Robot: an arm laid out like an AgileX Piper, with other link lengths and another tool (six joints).
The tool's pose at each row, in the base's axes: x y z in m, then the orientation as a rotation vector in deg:
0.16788, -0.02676, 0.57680, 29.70, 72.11, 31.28
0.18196, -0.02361, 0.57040, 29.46, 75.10, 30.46
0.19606, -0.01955, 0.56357, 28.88, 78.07, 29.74
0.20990, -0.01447, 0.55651, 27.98, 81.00, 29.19
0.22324, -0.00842, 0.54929, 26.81, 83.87, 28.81
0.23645, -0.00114, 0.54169, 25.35, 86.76, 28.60
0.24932, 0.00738, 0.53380, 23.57, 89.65, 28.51
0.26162, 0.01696, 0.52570, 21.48, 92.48, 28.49
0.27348, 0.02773, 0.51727, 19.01, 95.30, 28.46
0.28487, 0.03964, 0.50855, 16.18, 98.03, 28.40
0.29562, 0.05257, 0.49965, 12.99, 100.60, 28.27
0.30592, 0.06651, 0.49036, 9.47, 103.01, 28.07
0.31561, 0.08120, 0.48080, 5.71, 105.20, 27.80
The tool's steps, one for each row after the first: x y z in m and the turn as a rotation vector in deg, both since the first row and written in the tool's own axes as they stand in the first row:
0.00977, -0.00306, 0.01201, 1.20, 2.51, -1.05
0.02045, -0.00570, 0.02388, 2.10, 5.09, -2.20
0.03189, -0.00769, 0.03539, 2.69, 7.74, -3.38
0.04397, -0.00899, 0.04630, 2.99, 10.43, -4.55
0.05709, -0.00957, 0.05692, 3.04, 13.24, -5.74
0.07114, -0.00936, 0.06707, 2.82, 16.15, -6.99
0.08591, -0.00842, 0.07654, 2.35, 19.09, -8.33
0.10159, -0.00674, 0.08544, 1.64, 22.11, -9.86
0.11811, -0.00432, 0.09373, 0.71, 25.12, -11.55
0.13528, -0.00118, 0.10130, -0.47, 28.06, -13.45
0.15329, 0.00253, 0.10827, -1.85, 30.94, -15.52
0.17184, 0.00670, 0.11454, -3.41, 33.70, -17.73

